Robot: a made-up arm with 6 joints.
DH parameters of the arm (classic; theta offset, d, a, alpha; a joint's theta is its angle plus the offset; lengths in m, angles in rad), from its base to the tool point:
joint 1: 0 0.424 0 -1.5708
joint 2: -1.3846 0 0.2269 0
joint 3: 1.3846 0 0.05 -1.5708
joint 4: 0 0.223 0 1.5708
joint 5: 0 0 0.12 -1.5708
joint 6: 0 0.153 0 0
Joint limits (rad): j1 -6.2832..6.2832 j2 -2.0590..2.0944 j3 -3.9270..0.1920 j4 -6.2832..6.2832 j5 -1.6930..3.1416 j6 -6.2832..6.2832
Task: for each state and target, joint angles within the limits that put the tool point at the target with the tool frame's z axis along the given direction. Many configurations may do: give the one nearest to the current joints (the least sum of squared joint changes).
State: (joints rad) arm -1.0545 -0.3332 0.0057 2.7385 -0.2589 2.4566
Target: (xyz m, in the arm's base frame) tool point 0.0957 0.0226 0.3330 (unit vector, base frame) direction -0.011 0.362 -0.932
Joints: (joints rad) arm -0.7624 0.1997 -0.4904 3.6006 -0.6111 2.4566
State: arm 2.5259 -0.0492 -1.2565 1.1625 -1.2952 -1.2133
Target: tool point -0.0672 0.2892 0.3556 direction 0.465 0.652 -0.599
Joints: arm 2.5129 0.6679 -0.6895 1.5778 -0.9286 -1.2133
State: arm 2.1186 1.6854 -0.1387 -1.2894 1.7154 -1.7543
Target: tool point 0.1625 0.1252 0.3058 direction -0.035 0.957 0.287
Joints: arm 2.7736 2.0927 -0.4589 -1.2321 1.9371 -1.7543
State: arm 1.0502 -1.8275 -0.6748 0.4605 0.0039 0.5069
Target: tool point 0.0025 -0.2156 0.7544 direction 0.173 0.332 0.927
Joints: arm 1.2006 -2.0574 -0.6500 0.6665 -0.0667 0.5069
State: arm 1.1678 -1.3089 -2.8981 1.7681 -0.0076 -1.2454
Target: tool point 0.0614 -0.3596 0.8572 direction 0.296 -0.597 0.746
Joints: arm 1.2593 -0.6945 -2.8187 1.2124 -0.5191 -1.2454
